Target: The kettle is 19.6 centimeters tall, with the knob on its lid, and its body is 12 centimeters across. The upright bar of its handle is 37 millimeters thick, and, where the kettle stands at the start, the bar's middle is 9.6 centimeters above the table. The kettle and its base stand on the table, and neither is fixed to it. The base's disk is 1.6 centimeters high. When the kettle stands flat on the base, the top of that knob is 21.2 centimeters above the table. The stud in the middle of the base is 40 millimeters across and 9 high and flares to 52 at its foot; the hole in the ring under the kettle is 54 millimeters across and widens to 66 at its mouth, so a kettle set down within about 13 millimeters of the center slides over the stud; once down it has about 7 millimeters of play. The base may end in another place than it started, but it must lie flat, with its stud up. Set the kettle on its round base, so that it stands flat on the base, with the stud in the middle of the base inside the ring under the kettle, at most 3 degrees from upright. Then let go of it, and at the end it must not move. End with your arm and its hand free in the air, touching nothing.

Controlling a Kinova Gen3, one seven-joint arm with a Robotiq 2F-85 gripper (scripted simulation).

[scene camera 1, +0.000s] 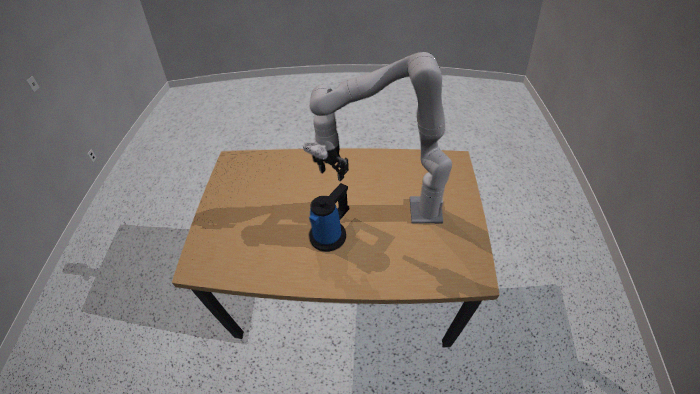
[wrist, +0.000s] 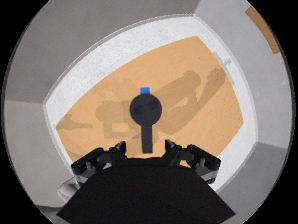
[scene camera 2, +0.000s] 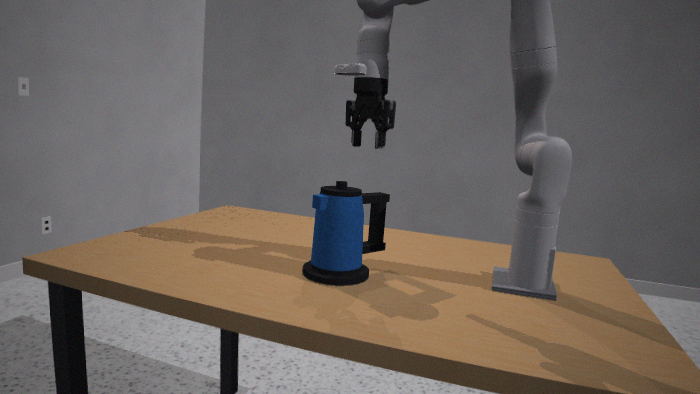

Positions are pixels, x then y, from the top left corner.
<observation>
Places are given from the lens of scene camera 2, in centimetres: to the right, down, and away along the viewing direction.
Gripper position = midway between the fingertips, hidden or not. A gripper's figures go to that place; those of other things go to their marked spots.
gripper [scene camera 2: 367,147]: 4, -11, 102
blue kettle [scene camera 2: 337,249]: -3, 11, 96
round black base [scene camera 2: 360,277]: 2, 17, 97
</observation>
